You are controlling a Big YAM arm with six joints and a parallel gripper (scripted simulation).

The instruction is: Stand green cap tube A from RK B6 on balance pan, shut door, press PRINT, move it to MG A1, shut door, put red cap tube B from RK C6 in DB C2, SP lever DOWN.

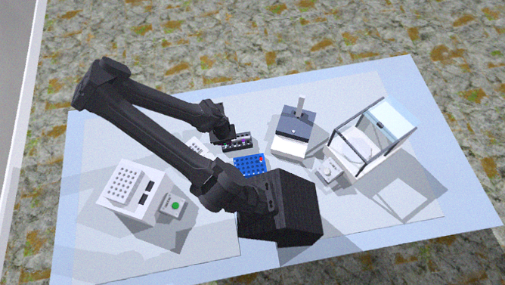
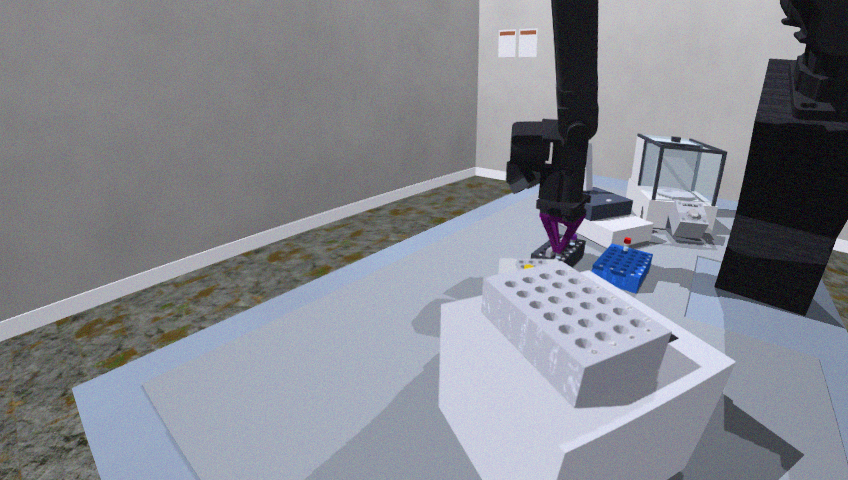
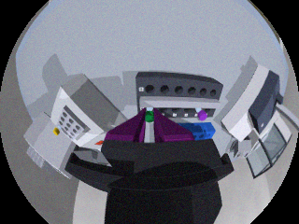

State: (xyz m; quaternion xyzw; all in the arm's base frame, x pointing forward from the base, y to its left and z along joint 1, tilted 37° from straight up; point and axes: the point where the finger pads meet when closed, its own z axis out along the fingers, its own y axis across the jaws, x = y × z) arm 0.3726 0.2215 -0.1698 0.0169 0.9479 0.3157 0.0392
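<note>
The magnet block lies 10 mm ahead of my hand, 50 mm to the right of it and 30 mm below it. Round my hand: blue rack RK (110 mm behind, 80 mm to the right, 40 mm below); SP lever (60 mm ahead, 320 mm to the right, 90 mm above); dry block (40 mm behind, 120 mm to the left, 20 mm below).
</note>
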